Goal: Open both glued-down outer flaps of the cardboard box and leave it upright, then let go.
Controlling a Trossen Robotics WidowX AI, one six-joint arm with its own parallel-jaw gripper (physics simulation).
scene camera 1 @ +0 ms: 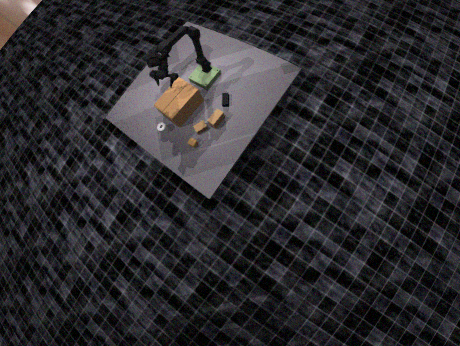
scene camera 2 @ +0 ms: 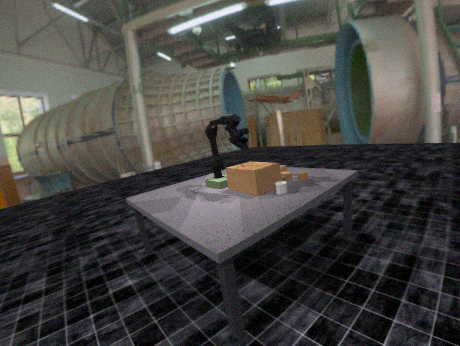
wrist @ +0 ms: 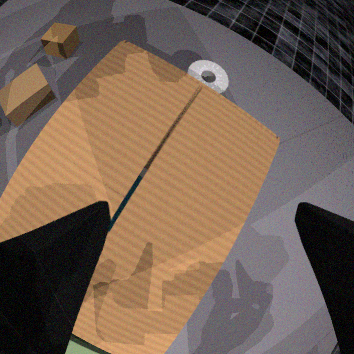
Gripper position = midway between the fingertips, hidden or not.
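A white tape roll [wrist: 213, 75] rests on the table. My gripper [wrist: 206, 212] is open and holds nothing.
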